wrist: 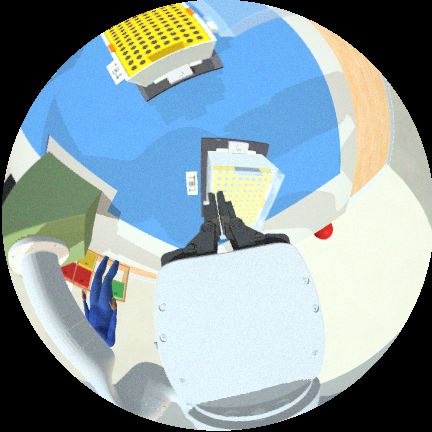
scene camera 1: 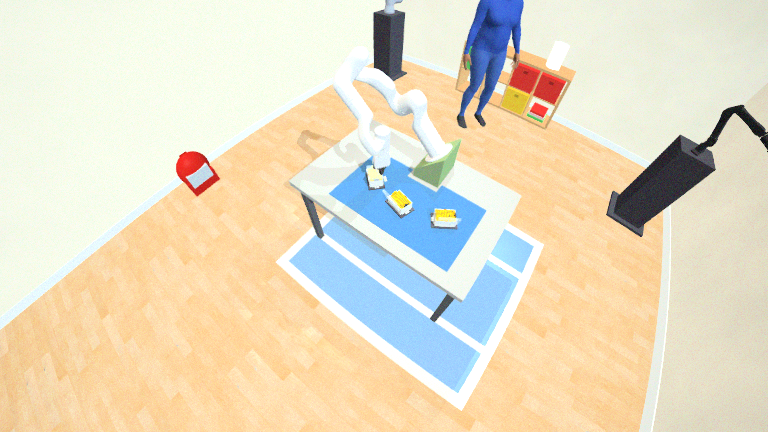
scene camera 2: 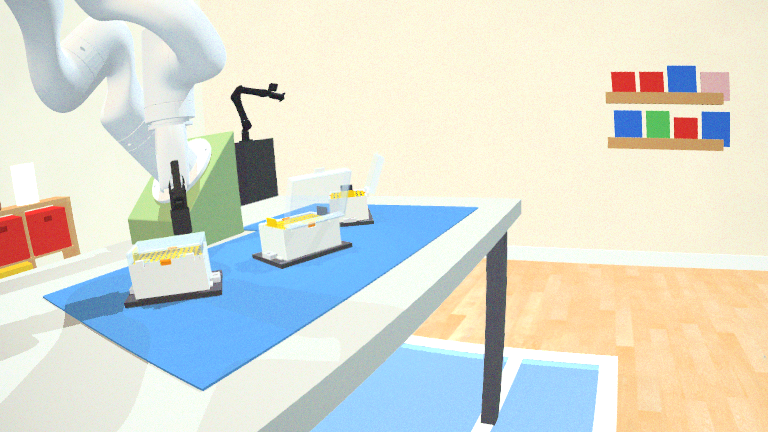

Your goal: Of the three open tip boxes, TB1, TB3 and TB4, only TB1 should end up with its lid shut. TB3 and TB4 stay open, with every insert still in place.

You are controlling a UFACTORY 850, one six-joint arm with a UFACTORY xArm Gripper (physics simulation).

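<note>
TB1 (scene camera 1: 374, 180) (scene camera 2: 170, 280) (wrist: 240, 161) is a white tip box on a dark base. Its clear lid (scene camera 2: 166, 241) (wrist: 245, 190) lies down over the yellow insert; I cannot tell whether it is fully seated. My gripper (scene camera 1: 381, 170) (scene camera 2: 181, 231) (wrist: 216, 200) is shut and empty, pointing down at the lid's side facing the robot base; contact is unclear. TB4 (scene camera 1: 400, 203) (scene camera 2: 303, 241) (wrist: 175, 62) has its clear lid (scene camera 2: 317, 188) raised and its yellow insert inside. TB3 (scene camera 1: 445, 219) (scene camera 2: 355, 209) stands farther off, lid (scene camera 2: 375, 173) raised, yellow insert inside.
The boxes stand on a blue mat (scene camera 1: 424, 241) (scene camera 2: 322, 279) on the pale table (scene camera 2: 451, 241). The green wedge mount (scene camera 1: 437, 169) (scene camera 2: 214, 182) (wrist: 60, 200) carries the arm and stands beside the mat. TB4 is the box nearest TB1.
</note>
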